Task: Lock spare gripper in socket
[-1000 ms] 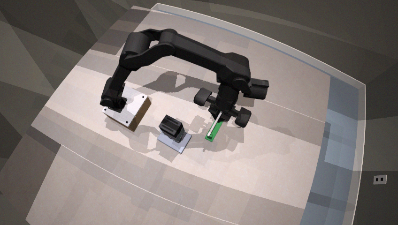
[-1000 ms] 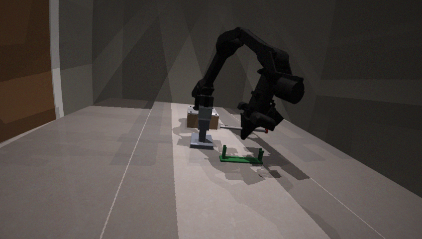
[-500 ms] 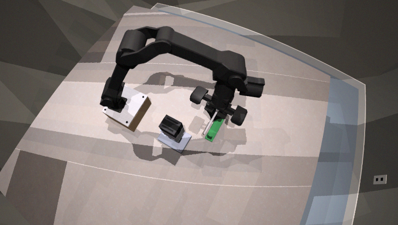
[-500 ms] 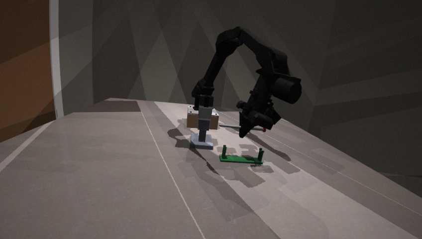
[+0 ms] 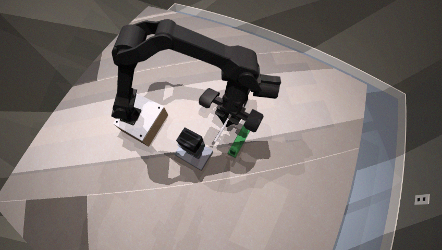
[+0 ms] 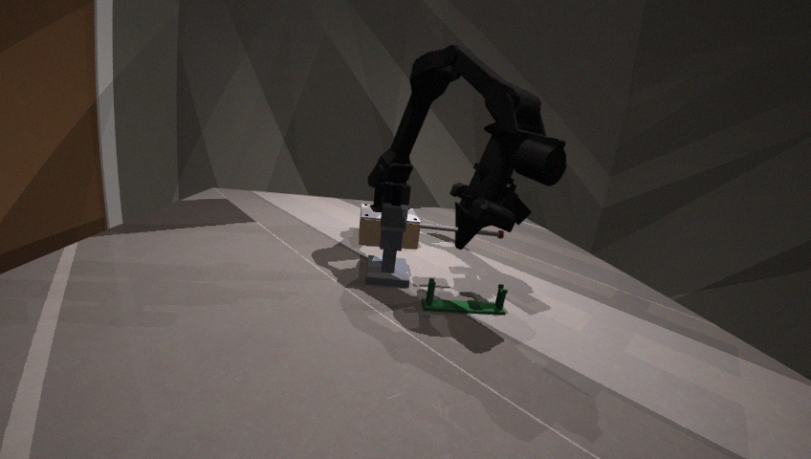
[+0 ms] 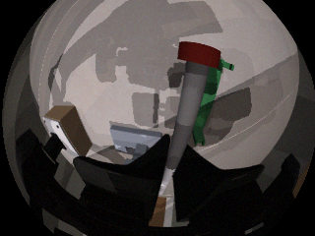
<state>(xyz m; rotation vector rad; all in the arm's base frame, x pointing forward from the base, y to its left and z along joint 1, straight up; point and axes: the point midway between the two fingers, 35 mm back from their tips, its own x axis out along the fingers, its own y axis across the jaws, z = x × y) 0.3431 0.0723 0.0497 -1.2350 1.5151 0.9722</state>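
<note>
Right now my gripper tip is 10 cm to the left of the grey mount, 8 cm past it and 4 cm above it. From my gripper tip the other things lie so: green cradle 6 cm below, 6 cm ahead; then spare gripper 10 cm to the right, 7 cm behind, 4 cm above.
</note>
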